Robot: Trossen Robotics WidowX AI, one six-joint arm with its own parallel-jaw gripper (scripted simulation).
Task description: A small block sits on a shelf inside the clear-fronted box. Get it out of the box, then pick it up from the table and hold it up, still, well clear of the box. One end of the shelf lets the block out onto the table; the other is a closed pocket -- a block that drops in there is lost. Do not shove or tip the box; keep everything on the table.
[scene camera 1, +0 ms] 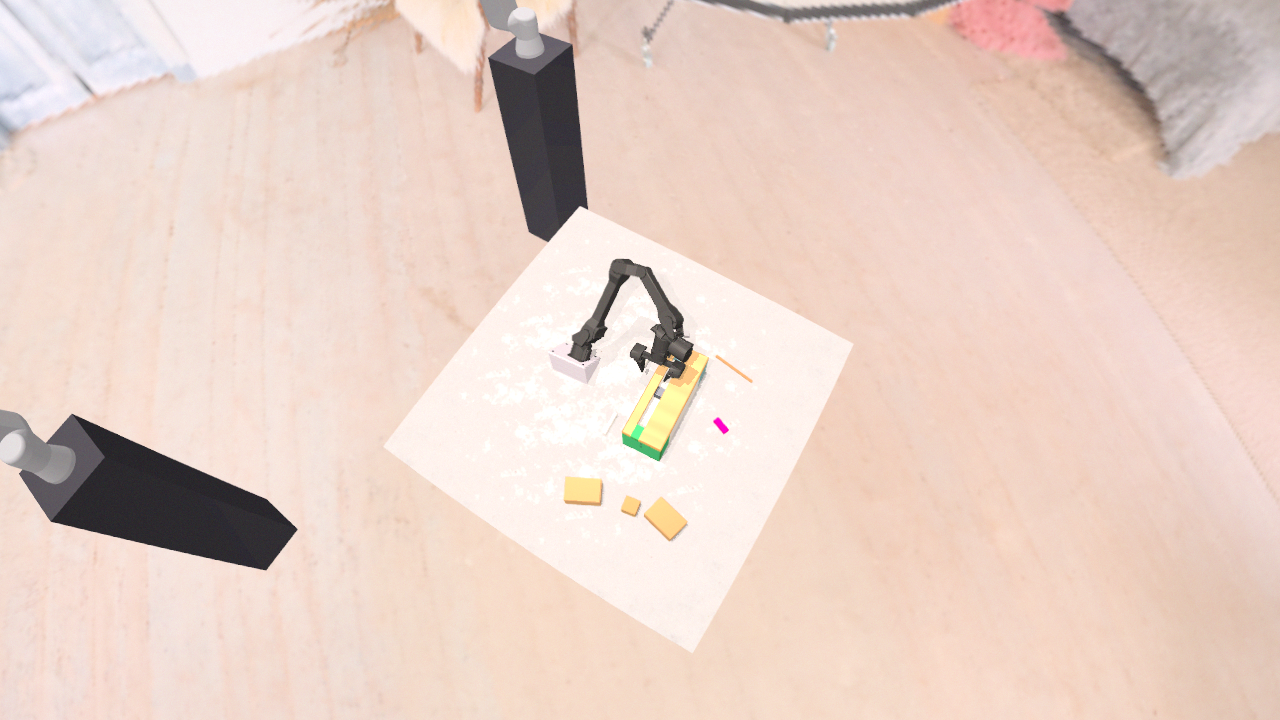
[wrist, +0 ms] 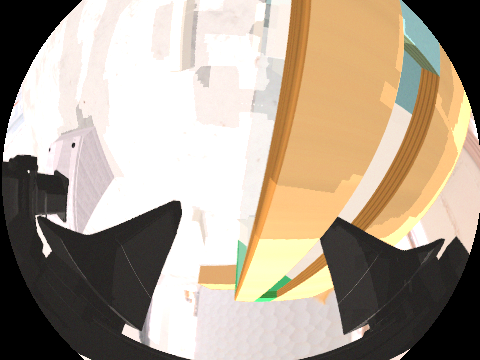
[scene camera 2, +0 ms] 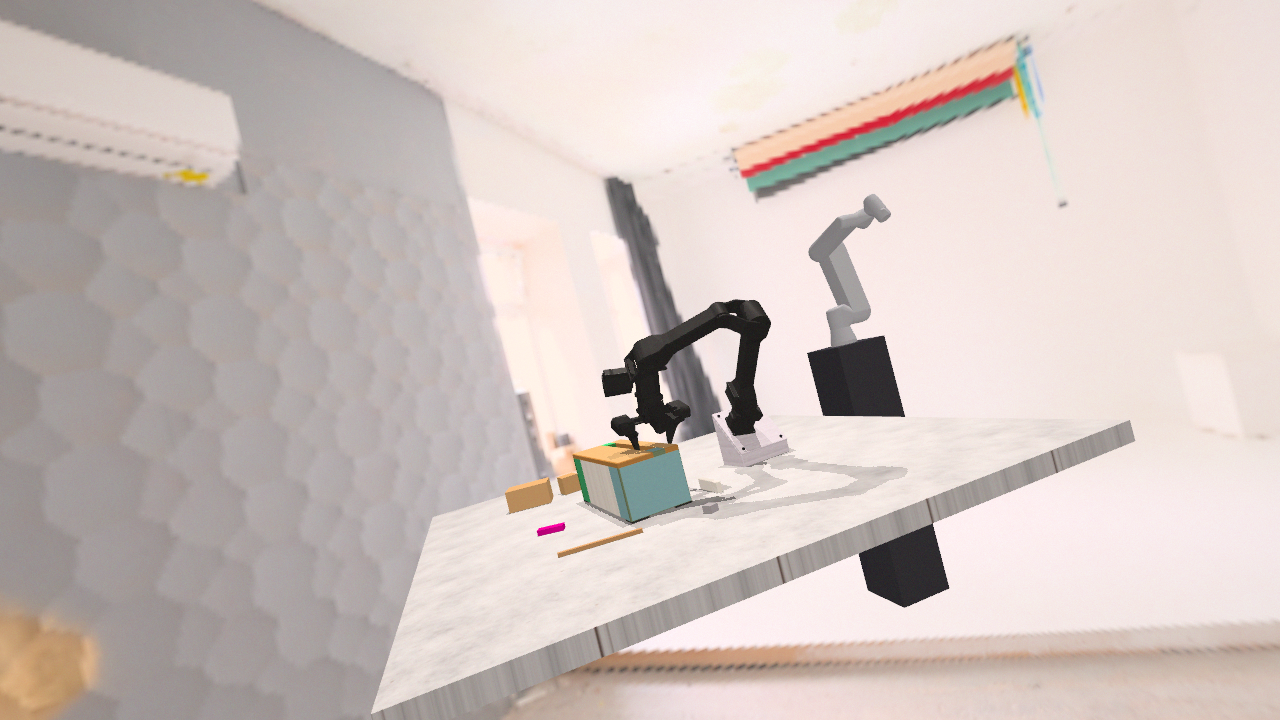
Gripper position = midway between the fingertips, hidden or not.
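A long box (scene camera 2: 633, 484) is part of the scene, and scene camera 1 shows the box (scene camera 1: 652, 424) as well, as does the wrist view, with the box (wrist: 352, 119). The gripper (scene camera 2: 654, 449) shares these views: scene camera 1 has the gripper (scene camera 1: 653, 376), and the wrist view has the gripper (wrist: 252, 214).
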